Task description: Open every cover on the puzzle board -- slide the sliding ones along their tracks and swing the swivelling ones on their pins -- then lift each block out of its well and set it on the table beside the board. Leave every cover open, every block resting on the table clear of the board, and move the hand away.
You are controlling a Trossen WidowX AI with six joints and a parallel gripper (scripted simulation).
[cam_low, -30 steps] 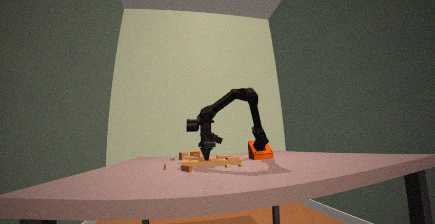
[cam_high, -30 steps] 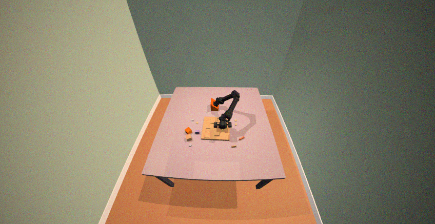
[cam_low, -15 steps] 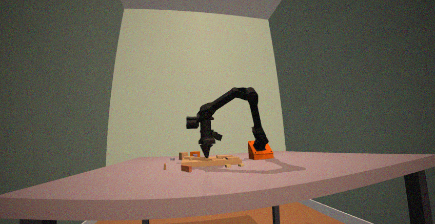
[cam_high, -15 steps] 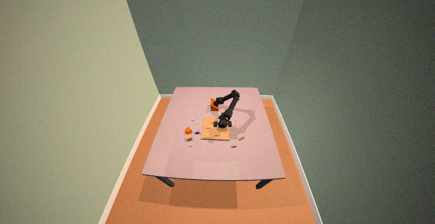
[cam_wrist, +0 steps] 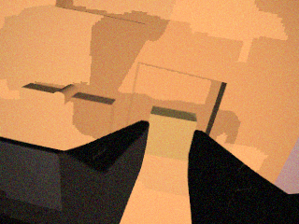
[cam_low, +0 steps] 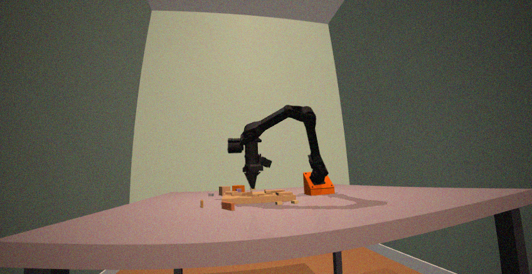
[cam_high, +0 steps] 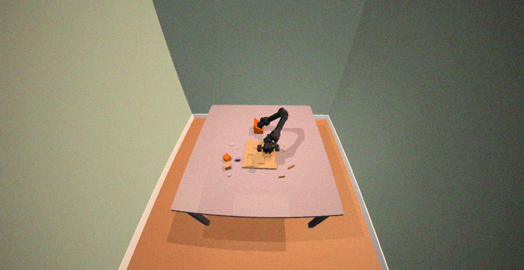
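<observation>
Now: the grey block 35 cm to the right of my gripper tip, 15 cm behind it and 5 cm below it. Also, from my gripper tip: purple piece: 27 cm to the right, 3 cm below, 3 cm ahead; then brown peg: 21 cm ahead, 10 cm to the left, 4 cm below; then orange peg: 20 cm to the left, 12 cm ahead, 4 cm below.
</observation>
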